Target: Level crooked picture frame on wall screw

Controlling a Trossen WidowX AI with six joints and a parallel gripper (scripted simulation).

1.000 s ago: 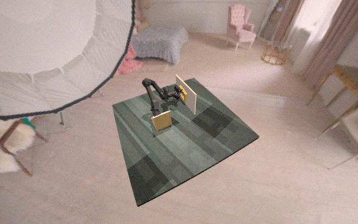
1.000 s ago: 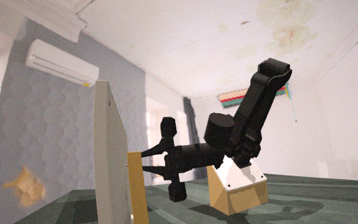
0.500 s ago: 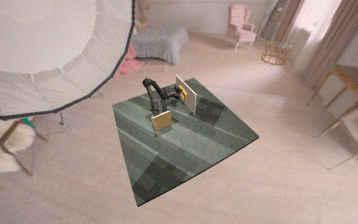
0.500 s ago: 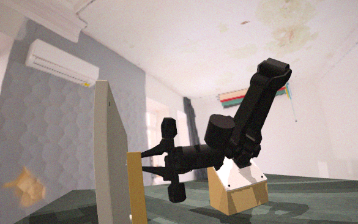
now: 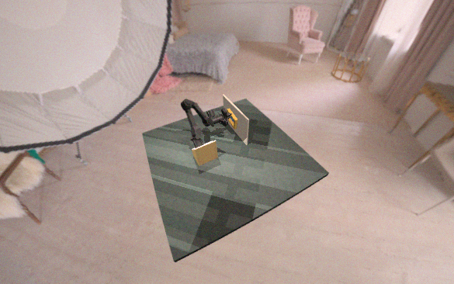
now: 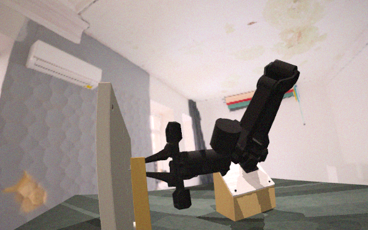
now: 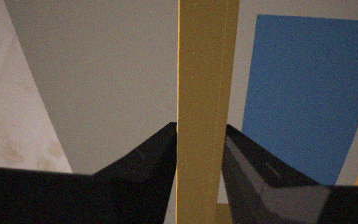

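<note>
Right now the picture frame is 1 cm ahead of my gripper tip and 5 cm below it. The rest, counted from my gripper tip: wall panel (2 cm ahead, 1 cm to the right, 6 cm below).
</note>
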